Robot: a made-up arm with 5 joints.
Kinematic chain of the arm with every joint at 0, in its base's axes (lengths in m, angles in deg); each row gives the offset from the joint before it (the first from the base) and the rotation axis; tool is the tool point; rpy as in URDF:
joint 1: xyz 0 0 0.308 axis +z
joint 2: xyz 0 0 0 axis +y
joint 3: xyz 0.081 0 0.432 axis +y
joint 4: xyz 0.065 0 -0.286 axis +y
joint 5: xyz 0.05 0 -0.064 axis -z
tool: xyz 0 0 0 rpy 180 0 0
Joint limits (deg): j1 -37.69..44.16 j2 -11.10..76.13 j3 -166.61..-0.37 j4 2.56..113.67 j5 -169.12..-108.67
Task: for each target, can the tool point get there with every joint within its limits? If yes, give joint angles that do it. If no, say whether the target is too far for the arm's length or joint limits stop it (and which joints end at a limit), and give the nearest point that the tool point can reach.
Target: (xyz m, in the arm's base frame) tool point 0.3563 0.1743 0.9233
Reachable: yes | joints 26.07 4.61 -128.10 86.33 -130.76
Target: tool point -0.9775 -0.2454 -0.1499
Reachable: no: too far | nearest point 0.0816 -0.0631 0.1671 | short by 1.120 m
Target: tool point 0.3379 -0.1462 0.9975
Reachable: yes | joints -23.40 5.26 -136.52 58.17 -130.71
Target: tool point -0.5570 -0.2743 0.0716
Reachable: no: joint limits stop it (at a limit: joint 1, joint 2, joint 3) | nearest point 0.0787 -0.0608 0.1774 | short by 0.679 m
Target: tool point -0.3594 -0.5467 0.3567
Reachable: no: joint limits stop it (at a limit: joint 1, joint 3) | nearest point 0.0718 -0.0555 0.3967 | short by 0.655 m
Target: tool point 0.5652 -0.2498 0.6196
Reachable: yes | joints -23.84 29.92 -116.28 92.65 -156.33
